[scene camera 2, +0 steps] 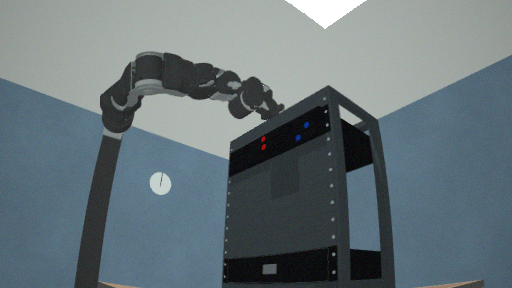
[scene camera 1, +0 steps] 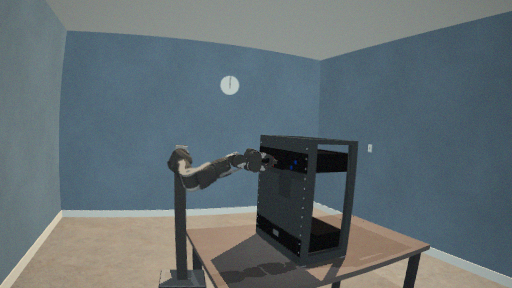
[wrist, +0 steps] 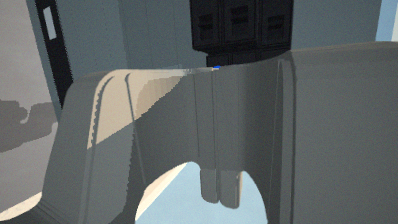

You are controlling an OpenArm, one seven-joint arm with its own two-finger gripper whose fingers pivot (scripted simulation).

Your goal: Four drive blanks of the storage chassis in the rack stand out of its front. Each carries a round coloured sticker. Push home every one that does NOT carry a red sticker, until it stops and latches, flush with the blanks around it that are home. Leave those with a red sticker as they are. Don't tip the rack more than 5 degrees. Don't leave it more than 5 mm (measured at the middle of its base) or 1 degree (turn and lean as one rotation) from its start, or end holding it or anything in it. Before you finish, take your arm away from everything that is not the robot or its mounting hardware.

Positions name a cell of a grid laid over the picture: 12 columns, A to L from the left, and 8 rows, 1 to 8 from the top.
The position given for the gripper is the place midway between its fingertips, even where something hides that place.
In view: the gripper (scene camera 2: G4).
The gripper shows as well in the wrist view (wrist: G5).
